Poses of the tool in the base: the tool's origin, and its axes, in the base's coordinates. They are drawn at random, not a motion.
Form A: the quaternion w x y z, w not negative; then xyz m.
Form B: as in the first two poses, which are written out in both.
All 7 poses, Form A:
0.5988, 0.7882, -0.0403, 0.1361, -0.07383, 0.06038, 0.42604
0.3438, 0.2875, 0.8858, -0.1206, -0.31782, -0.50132, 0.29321
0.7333, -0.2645, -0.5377, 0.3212, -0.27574, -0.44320, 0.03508
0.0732, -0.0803, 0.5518, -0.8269, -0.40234, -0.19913, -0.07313
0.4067, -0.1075, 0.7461, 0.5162, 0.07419, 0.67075, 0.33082
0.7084, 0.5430, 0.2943, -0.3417, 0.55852, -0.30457, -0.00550
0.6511, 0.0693, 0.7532, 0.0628, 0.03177, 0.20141, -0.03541
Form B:
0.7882, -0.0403, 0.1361, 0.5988, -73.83, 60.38, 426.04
0.2875, 0.8858, -0.1206, 0.3438, -317.82, -501.32, 293.21
-0.2645, -0.5377, 0.3212, 0.7333, -275.74, -443.20, 35.08
-0.0803, 0.5518, -0.8269, 0.0732, -402.34, -199.13, -73.13
-0.1075, 0.7461, 0.5162, 0.4067, 74.19, 670.75, 330.82
0.5430, 0.2943, -0.3417, 0.7084, 558.52, -304.57, -5.50
0.0693, 0.7532, 0.0628, 0.6511, 31.77, 201.41, -35.41

